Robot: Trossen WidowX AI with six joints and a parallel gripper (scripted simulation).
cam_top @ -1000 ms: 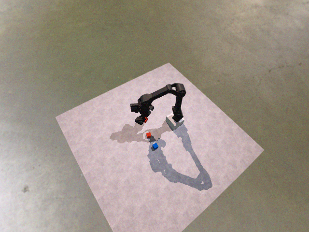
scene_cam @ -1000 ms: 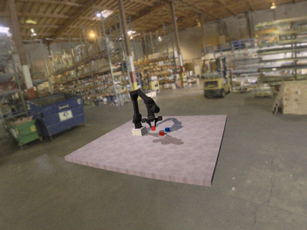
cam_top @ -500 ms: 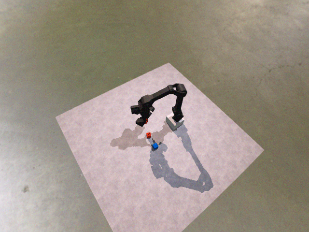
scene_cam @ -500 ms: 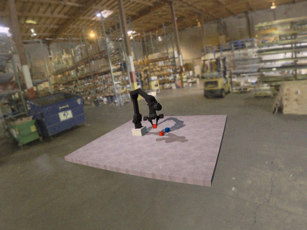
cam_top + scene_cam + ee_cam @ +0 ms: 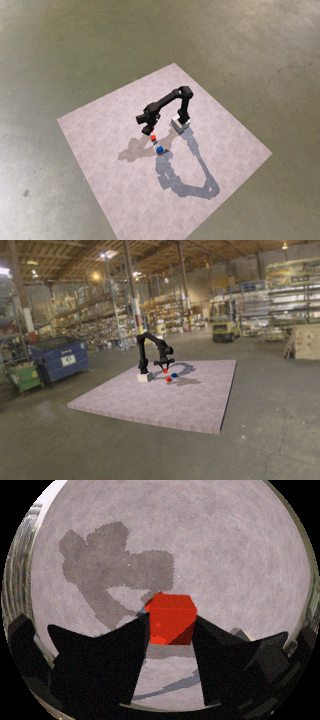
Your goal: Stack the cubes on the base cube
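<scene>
My gripper tip is 30 mm short of the blue cube, 140 mm to the right of it and 100 mm above it.
</scene>
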